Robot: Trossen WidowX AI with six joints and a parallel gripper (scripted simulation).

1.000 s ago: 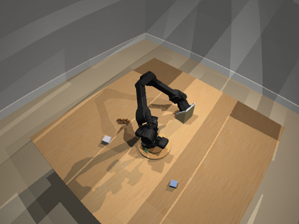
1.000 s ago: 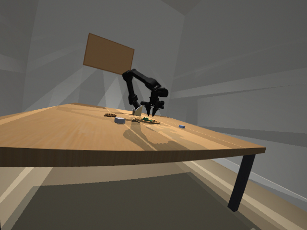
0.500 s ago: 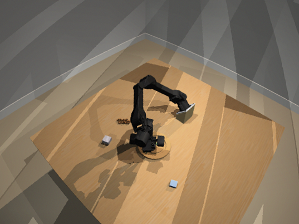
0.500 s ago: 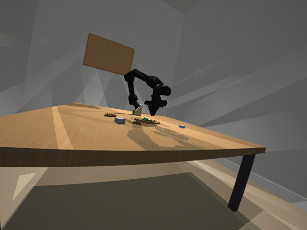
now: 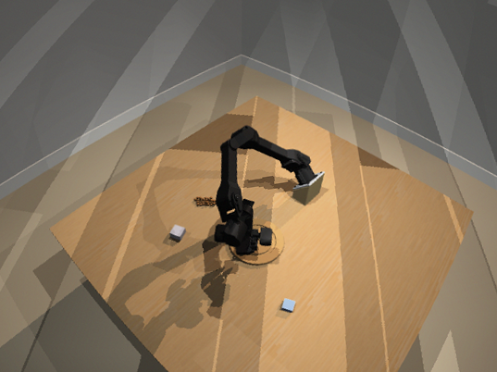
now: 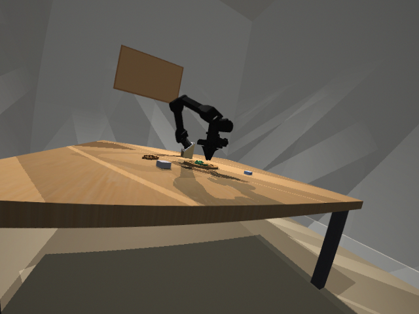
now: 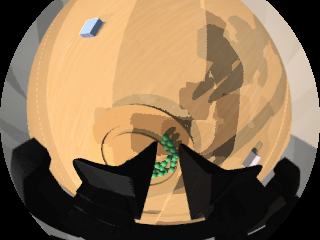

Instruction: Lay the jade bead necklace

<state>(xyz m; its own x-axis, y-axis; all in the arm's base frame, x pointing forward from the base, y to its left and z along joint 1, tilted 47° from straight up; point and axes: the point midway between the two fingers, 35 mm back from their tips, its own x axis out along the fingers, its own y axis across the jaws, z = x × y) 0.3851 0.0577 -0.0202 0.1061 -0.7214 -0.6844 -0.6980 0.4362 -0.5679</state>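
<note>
The round wooden bead board is 8 cm behind my gripper tip, 1 cm to the right of it and 3 cm below it. The rest, counted from my gripper tip: blue block 2 cm ahead, 25 cm to the left, 4 cm below; pale grey block 13 cm ahead, 23 cm to the right, 3 cm below.
</note>
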